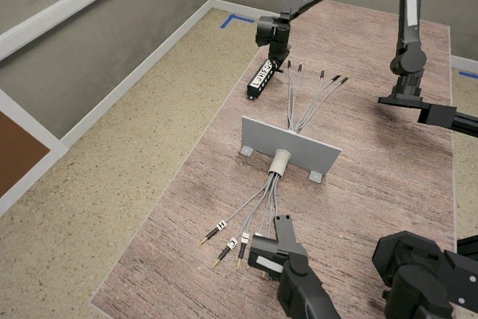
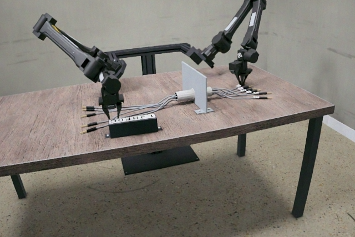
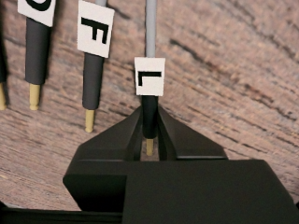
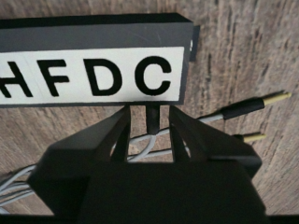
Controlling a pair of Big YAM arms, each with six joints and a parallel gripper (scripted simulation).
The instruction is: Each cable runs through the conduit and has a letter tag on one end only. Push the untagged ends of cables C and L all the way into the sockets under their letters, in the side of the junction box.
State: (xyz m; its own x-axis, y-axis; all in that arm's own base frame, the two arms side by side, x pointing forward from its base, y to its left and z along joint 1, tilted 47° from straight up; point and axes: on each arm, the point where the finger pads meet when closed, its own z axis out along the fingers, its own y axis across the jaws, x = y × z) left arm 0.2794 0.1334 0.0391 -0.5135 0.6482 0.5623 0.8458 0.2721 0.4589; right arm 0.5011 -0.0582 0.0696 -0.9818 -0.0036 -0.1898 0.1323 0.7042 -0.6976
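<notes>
Right now the black cable plug is 28 cm behind my right hand, 9 cm to the right of it and 5 cm below it. From my right hand the other things lie so: grey upright panel 13 cm behind, 42 cm to the left, 6 cm above; then tagged plug 22 cm behind, 78 cm to the left, 4 cm below.
My left gripper is now 10 mm to the right of the tagged plug. The rest, counted from my left hand: grey upright panel 80 mm ahead, 340 mm to the right, 100 mm above; black cable plug 70 mm behind, 860 mm to the right.
</notes>
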